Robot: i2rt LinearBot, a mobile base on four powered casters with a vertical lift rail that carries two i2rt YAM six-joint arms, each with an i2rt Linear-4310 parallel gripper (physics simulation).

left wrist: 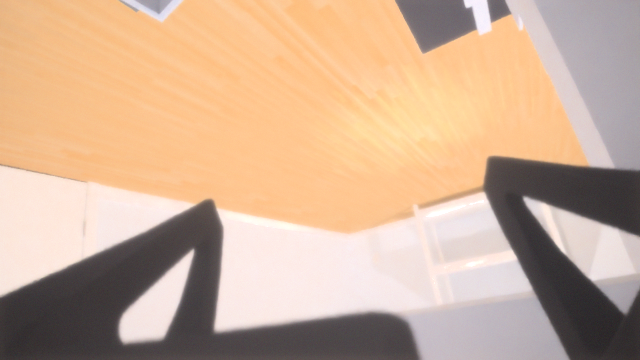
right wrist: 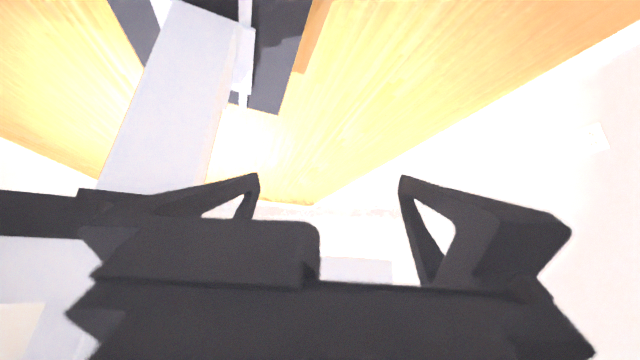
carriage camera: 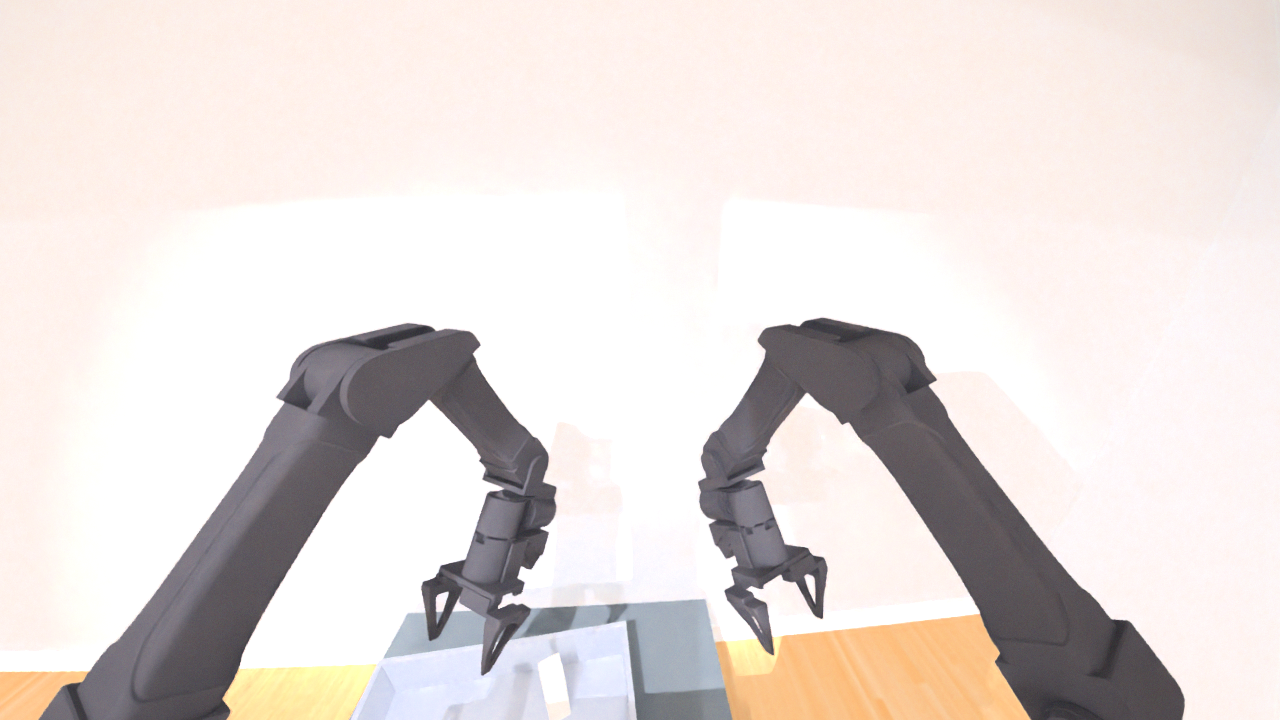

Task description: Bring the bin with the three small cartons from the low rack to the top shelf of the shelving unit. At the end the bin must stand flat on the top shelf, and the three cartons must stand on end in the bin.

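Places are measured from the left arm's base along level axes (x ahead, y left, z up), in centimetres.
Pixels of known places: left gripper, between the fingertips: (left wrist: 350, 193) (carriage camera: 458, 655); right gripper, between the fingertips: (right wrist: 327, 181) (carriage camera: 795, 635).
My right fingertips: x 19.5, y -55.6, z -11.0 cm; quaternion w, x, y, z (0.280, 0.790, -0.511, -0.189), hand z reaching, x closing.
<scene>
For each thing: its top centre in the pictures, then the offset to it from my right fingertips. "*": a spot on its surface instead.
- pale grey-blue bin, a spot on its surface: (carriage camera: 629, 669) * dx +18.3, dy +23.5, dz -42.9 cm
- white carton, a spot on its surface: (carriage camera: 553, 678) * dx +15.1, dy +40.0, dz -38.2 cm
The pale grey-blue bin (carriage camera: 629, 669) lies at the bottom of the carriage view on the dark teal low rack (carriage camera: 675, 640), its near part cut off. A white carton (carriage camera: 553, 678) shows inside it; the other cartons cannot be made out clearly. A corner of the bin (left wrist: 161, 15) shows at the top of the left wrist view. My left gripper (carriage camera: 460, 654) (left wrist: 350, 193) is open and empty; it appears over the bin's far left part, apart from it. My right gripper (carriage camera: 794, 634) (right wrist: 327, 181) is open and empty, to the right of the rack in the picture.
A pale frame with crossbars (left wrist: 427, 252), possibly the shelving unit, stands by the far wall in the left wrist view. My pale lift column (right wrist: 175, 90) and dark base (right wrist: 274, 90) (left wrist: 430, 30) show in the wrist views. A wall stands behind the rack.
</scene>
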